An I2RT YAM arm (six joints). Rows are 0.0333 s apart.
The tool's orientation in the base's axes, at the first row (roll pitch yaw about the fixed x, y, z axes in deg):
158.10 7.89 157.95
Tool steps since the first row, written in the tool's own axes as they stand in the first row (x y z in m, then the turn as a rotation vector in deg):
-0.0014 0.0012 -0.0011 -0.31 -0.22 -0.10
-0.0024 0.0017 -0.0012 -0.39 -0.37 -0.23
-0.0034 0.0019 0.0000 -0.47 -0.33 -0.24
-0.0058 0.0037 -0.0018 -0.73 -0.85 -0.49
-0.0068 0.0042 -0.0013 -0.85 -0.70 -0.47
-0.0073 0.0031 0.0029 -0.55 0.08 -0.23
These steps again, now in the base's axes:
0.0014 0.0002 0.0016 0.19 -0.34 0.05
0.0024 0.0002 0.0021 0.19 -0.54 0.13
0.0037 0.0004 0.0012 0.27 -0.54 0.16
0.0060 0.0006 0.0038 0.29 -1.16 0.24
0.0072 0.0008 0.0037 0.45 -1.07 0.29
0.0084 0.0009 -0.0005 0.47 -0.20 0.32

